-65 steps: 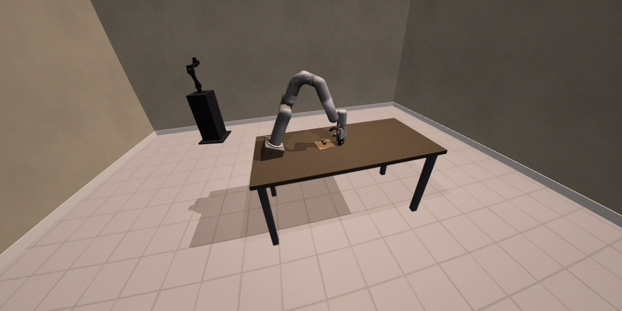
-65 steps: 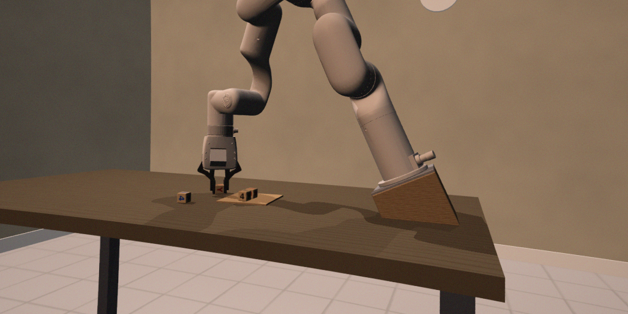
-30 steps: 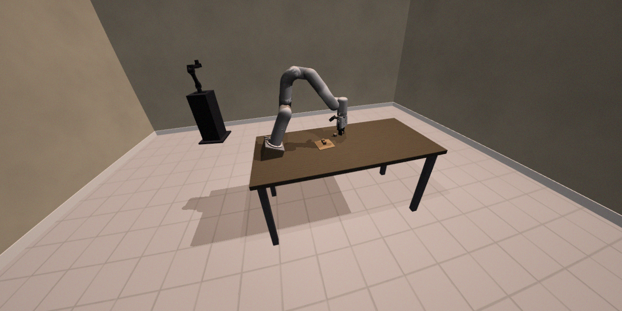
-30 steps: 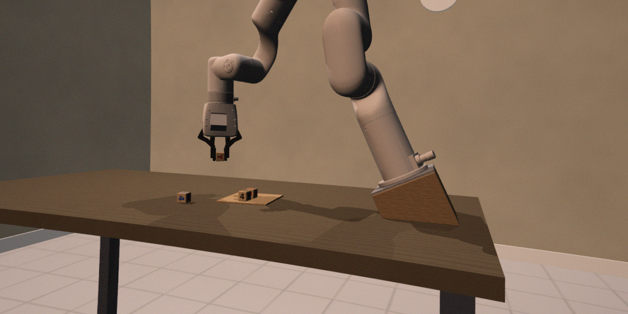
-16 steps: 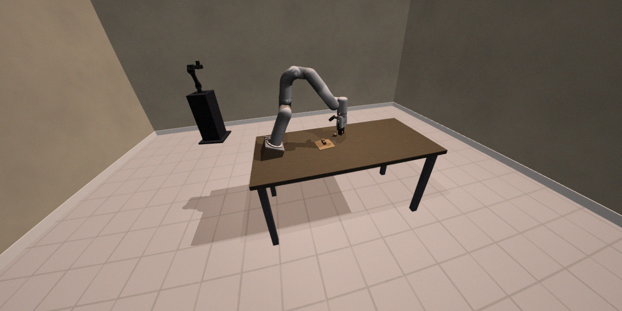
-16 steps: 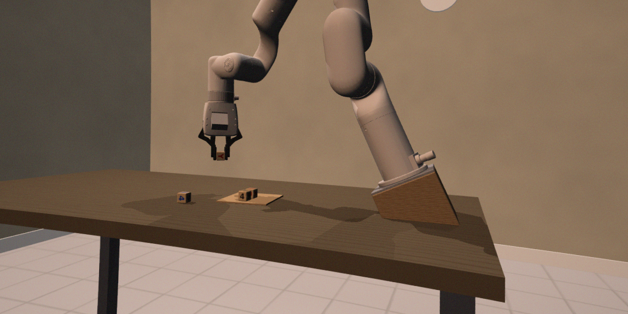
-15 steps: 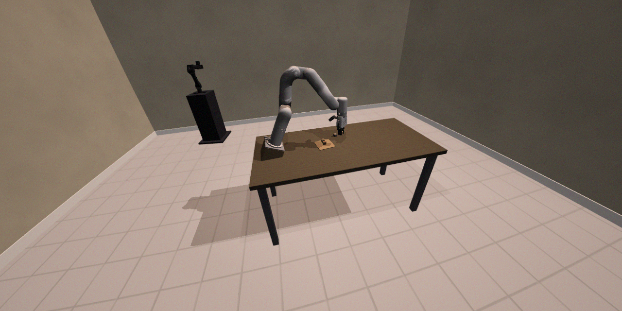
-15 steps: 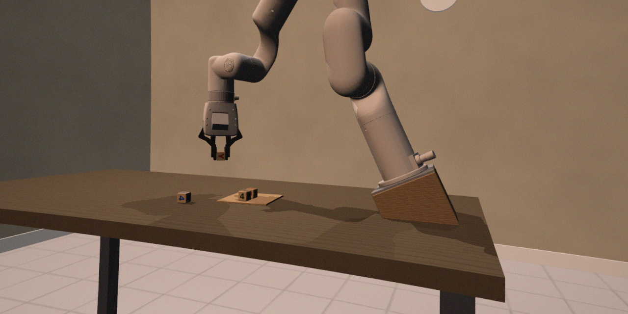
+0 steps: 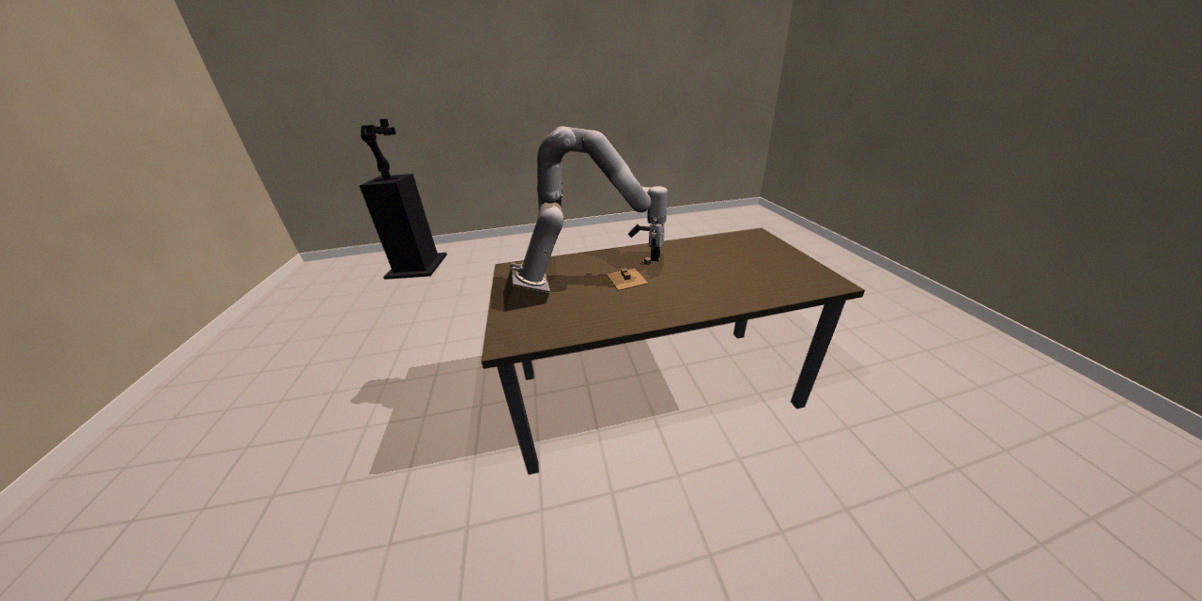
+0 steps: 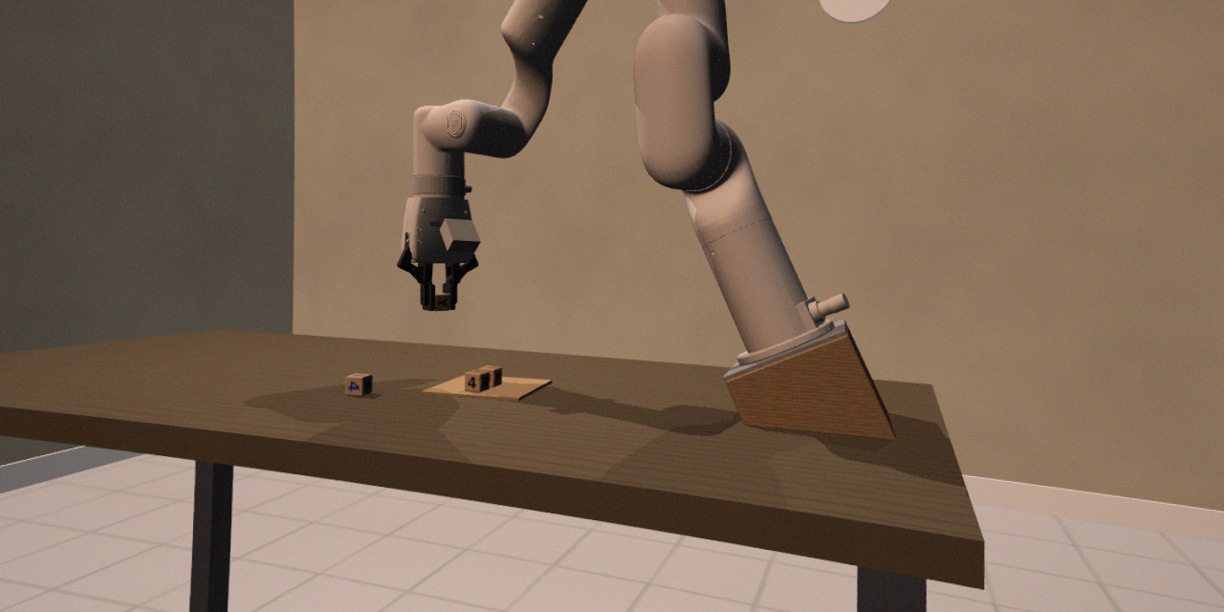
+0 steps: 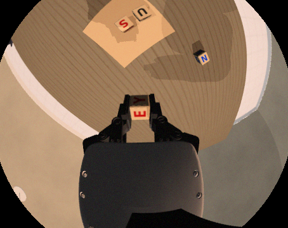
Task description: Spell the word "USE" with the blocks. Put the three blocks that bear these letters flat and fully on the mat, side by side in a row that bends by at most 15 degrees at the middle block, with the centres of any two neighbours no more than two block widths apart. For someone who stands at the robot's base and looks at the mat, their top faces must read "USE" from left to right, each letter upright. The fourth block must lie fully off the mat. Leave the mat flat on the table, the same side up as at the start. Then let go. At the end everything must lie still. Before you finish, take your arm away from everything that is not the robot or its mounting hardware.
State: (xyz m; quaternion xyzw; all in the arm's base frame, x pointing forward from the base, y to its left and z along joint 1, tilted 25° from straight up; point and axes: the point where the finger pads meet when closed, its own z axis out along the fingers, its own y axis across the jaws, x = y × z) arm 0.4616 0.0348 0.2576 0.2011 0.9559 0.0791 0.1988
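The tan mat is 12 cm behind my hand, 2 cm to the left of it and 12 cm below it.
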